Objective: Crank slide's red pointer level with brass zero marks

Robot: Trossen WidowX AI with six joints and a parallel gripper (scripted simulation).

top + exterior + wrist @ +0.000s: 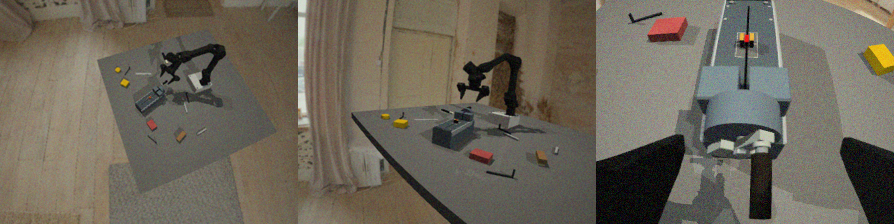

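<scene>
My gripper tip is now 20 mm past the dark handle, 10 mm to the left of it and 50 mm above it. From my gripper tip the other things lie so: red pointer 140 mm ahead, 90 mm to the left, 80 mm below; then yellow block 320 mm ahead, 150 mm to the right, 150 mm below; then red block 170 mm ahead, 300 mm to the left, 150 mm below.
</scene>
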